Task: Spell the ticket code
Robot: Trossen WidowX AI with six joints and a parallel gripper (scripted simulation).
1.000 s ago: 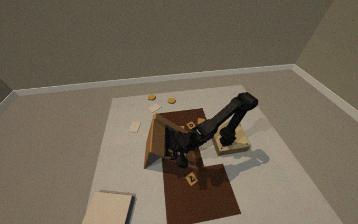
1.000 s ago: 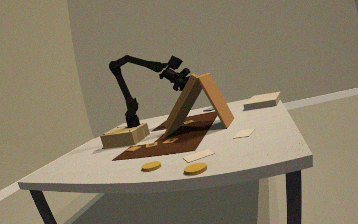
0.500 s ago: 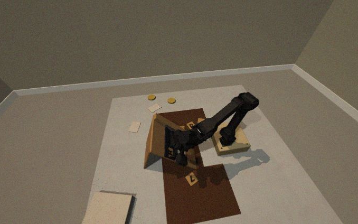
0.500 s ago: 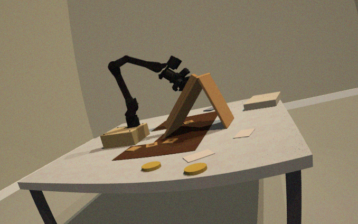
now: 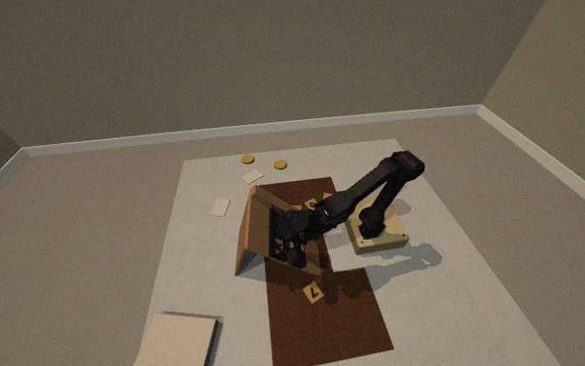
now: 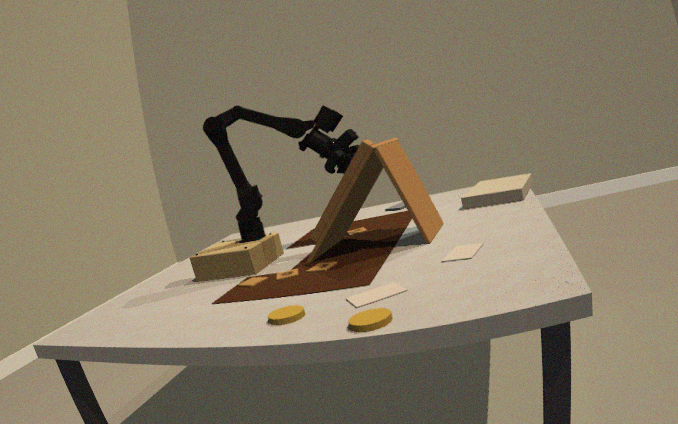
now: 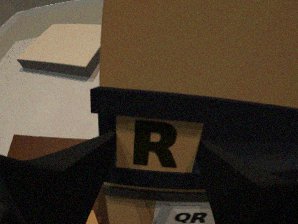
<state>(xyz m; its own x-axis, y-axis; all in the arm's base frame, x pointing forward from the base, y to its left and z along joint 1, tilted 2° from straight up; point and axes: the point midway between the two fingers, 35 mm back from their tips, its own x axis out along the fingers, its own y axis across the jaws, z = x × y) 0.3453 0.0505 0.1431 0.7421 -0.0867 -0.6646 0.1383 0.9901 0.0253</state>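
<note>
Right now my gripper tip is 7 cm past the white ticket, 4 cm to the left of it and 7 cm above it. From my gripper tip the other things lie so: flat beige box 37 cm ahead, 25 cm to the left, 16 cm below; then brown mat 17 cm behind, 7 cm to the right, 18 cm below.
</note>
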